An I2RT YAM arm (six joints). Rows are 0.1 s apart.
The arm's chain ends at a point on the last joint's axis. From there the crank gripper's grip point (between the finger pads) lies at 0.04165 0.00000 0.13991 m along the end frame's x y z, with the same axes.
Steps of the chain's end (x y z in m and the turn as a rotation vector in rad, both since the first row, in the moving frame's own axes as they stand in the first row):
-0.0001, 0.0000, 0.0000, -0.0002, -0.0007, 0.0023
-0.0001, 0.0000, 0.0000, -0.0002, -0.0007, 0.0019
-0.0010, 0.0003, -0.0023, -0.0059, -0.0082, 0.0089
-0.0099, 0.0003, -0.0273, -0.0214, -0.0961, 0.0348
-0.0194, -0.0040, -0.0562, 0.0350, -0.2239, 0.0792
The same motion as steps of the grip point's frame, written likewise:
-0.0002, 0.0001, 0.0000, -0.0002, -0.0007, 0.0023
-0.0002, 0.0001, 0.0000, -0.0002, -0.0007, 0.0019
-0.0022, 0.0015, -0.0020, -0.0059, -0.0082, 0.0089
-0.0236, 0.0045, -0.0240, -0.0214, -0.0961, 0.0348
-0.0514, -0.0070, -0.0505, 0.0350, -0.2239, 0.0792

